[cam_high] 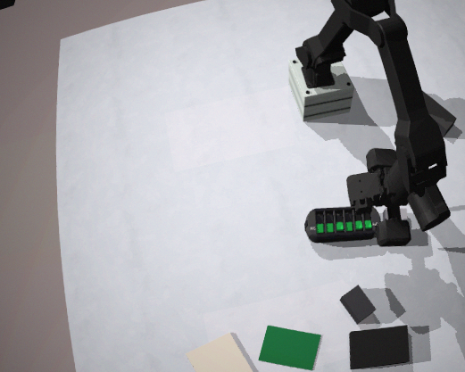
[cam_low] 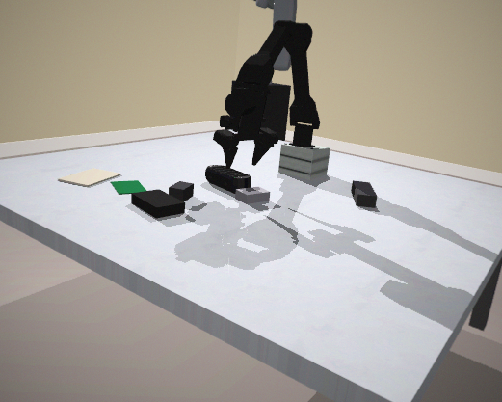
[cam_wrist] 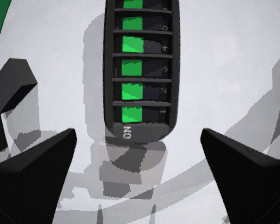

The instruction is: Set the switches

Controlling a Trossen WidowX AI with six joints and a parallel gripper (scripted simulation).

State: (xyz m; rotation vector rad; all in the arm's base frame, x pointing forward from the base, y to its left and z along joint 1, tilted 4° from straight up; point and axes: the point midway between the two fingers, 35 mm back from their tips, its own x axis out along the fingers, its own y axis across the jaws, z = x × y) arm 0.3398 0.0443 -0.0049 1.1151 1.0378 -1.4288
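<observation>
Right now the grey block is 6 cm to the left of my gripper tip, 6 cm below it and 1 cm ahead of it. The rest, counted from my gripper tip: green card: 22 cm ahead, 20 cm to the right, 7 cm below; dark flat box: 26 cm ahead, 6 cm below, 3 cm to the right; small dark cube: 16 cm ahead, 6 cm to the right, 6 cm below.
</observation>
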